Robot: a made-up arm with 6 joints. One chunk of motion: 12 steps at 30 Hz.
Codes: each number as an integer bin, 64 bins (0 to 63) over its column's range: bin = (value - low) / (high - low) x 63, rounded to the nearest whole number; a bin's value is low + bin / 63 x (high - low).
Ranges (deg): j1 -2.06..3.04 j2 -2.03..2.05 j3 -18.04..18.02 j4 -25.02..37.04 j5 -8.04..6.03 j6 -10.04..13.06
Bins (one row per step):
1: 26 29 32 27 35 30
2: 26 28 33 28 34 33
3: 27 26 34 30 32 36
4: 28 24 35 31 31 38
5: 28 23 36 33 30 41
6: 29 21 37 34 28 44
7: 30 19 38 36 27 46
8: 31 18 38 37 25 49
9: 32 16 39 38 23 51
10: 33 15 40 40 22 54
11: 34 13 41 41 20 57
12: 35 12 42 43 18 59
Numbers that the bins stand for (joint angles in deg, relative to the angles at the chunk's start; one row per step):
1: 0.04 -0.15 0.28 1.58 -0.22 0.96
2: 0.04 -0.22 0.85 2.56 -0.45 2.06
3: 0.13 -0.35 1.42 4.53 -0.89 3.16
4: 0.21 -0.48 1.99 5.52 -1.12 3.89
5: 0.21 -0.54 2.57 7.49 -1.34 4.99
6: 0.29 -0.67 3.14 8.47 -1.79 6.09
7: 0.37 -0.80 3.71 10.44 -2.01 6.83
8: 0.45 -0.86 3.71 11.43 -2.46 7.93
9: 0.53 -0.99 4.28 12.41 -2.90 8.66
10: 0.61 -1.06 4.86 14.38 -3.13 9.76
11: 0.69 -1.19 5.43 15.37 -3.57 10.86
12: 0.77 -1.25 6.00 17.34 -4.02 11.59

